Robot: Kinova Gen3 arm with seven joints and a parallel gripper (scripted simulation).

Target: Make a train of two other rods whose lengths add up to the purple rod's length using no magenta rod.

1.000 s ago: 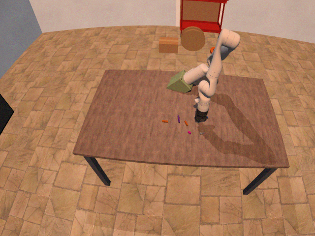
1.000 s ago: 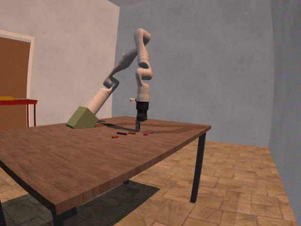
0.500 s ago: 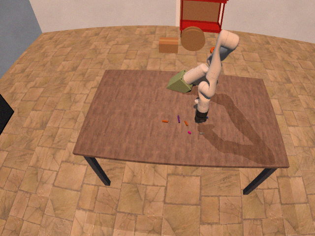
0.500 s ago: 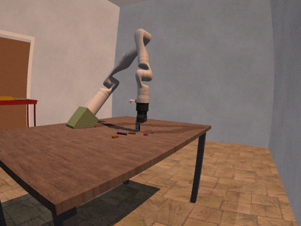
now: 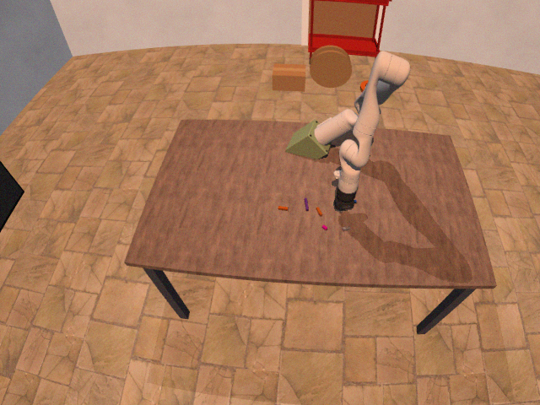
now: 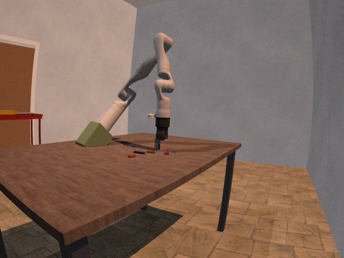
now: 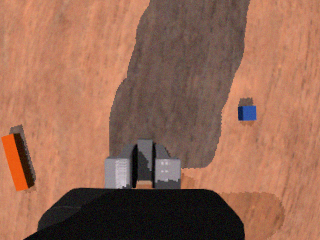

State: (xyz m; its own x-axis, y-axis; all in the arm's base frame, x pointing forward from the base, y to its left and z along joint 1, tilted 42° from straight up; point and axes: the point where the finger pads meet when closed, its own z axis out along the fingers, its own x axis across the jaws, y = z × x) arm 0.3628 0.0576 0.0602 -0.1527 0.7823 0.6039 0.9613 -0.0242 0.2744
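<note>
Now: hand 70 mm to the right of the blue rod, 40 mm past it and 10 mm above it. The rest, counted from my hand: magenta rod: 100 mm ahead, 70 mm to the right, 10 mm below; purple rod: 140 mm to the right, 20 mm behind, 10 mm below; orange rod: 240 mm to the right, 10 mm below, 10 mm ahead.
</note>
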